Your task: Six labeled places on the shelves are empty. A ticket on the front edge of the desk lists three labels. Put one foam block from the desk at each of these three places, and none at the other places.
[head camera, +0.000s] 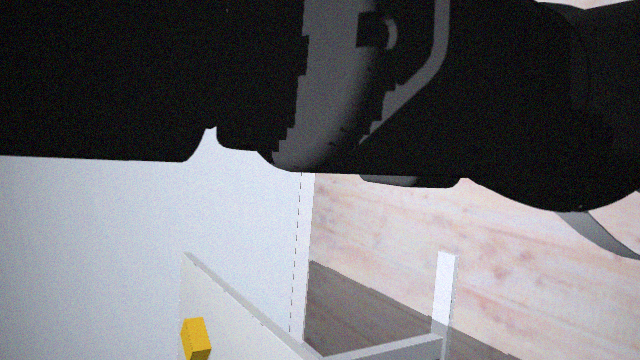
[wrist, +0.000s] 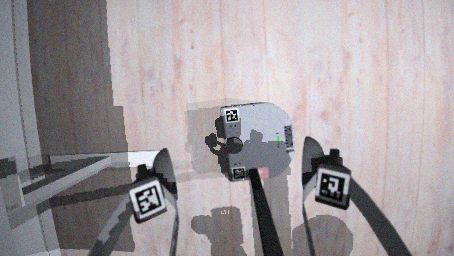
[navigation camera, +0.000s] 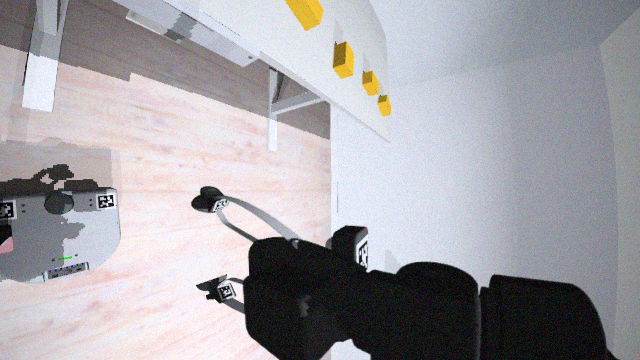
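Note:
The white desk shows at the bottom of the head view and the top of the navigation view. In the navigation view, several yellow foam blocks stand in a row on it: one block is cut by the frame, followed by a second, a third and the farthest. One yellow block shows in the head view. My gripper is open and empty, pointing down over the floor, away from the desk. The shelves, place labels and ticket do not show.
My base is on the wooden floor below the gripper. Desk legs reach down near it. A pale wall stands beyond the desk. My dark arm covers the head view's top.

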